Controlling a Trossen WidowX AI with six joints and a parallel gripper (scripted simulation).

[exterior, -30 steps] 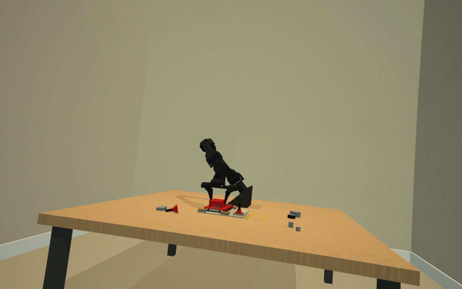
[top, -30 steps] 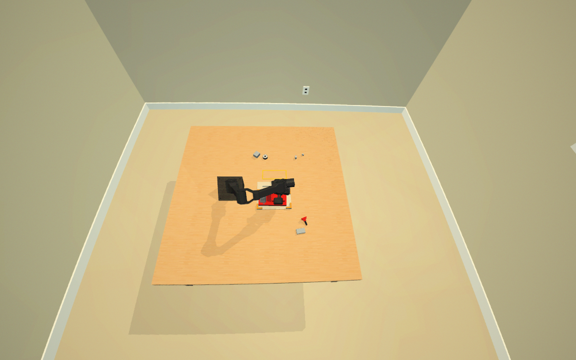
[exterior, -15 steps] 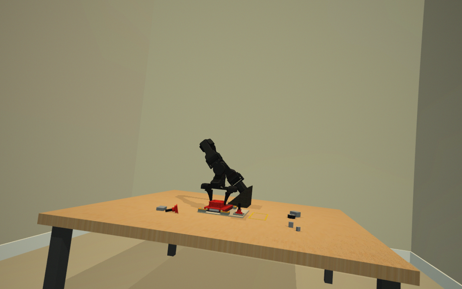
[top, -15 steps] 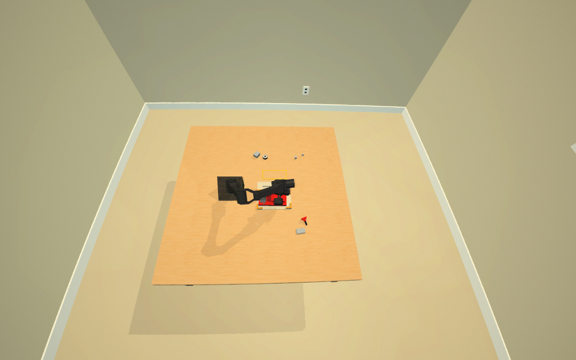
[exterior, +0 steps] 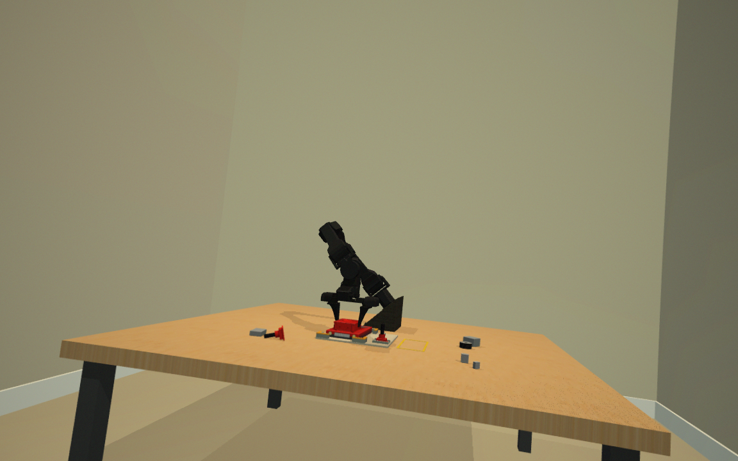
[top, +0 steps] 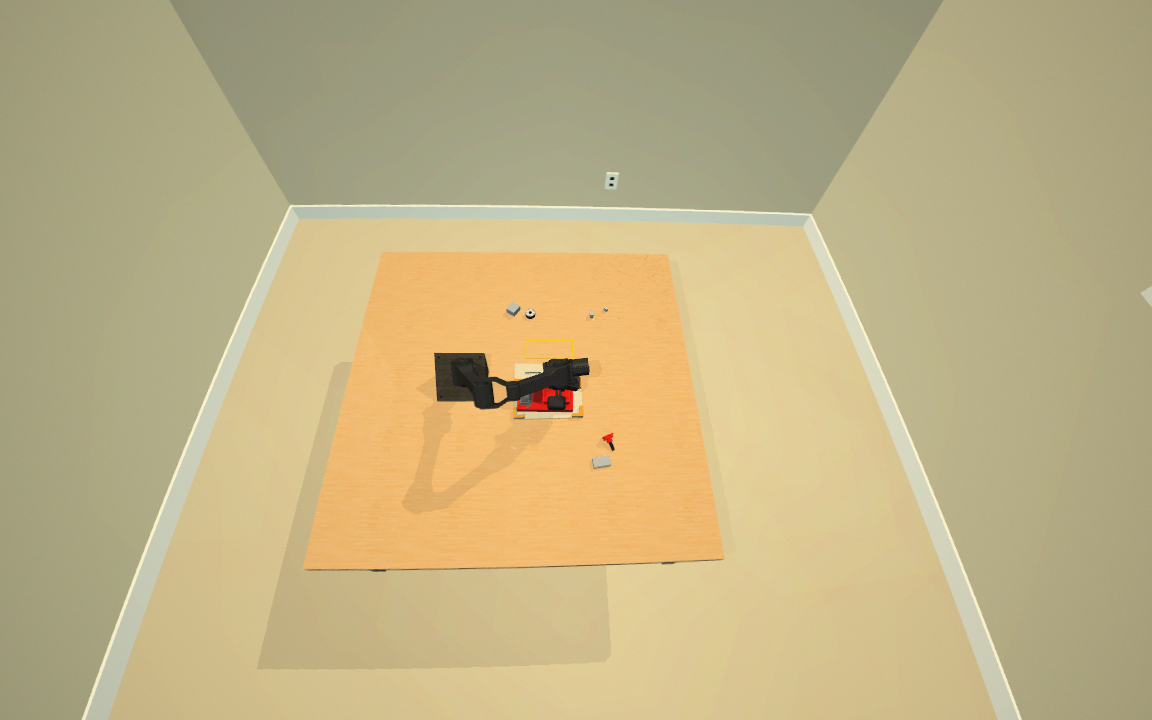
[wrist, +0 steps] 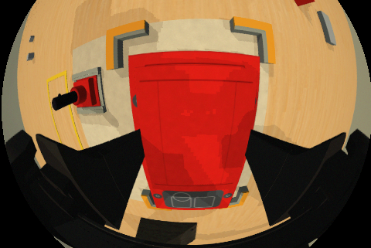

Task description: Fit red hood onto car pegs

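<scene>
The red hood is 10 mm above my gripper tip. Also, from my gripper tip: grey engine block (10 mm below); then jig (30 mm below, 20 mm to the left, 20 mm behind).
</scene>
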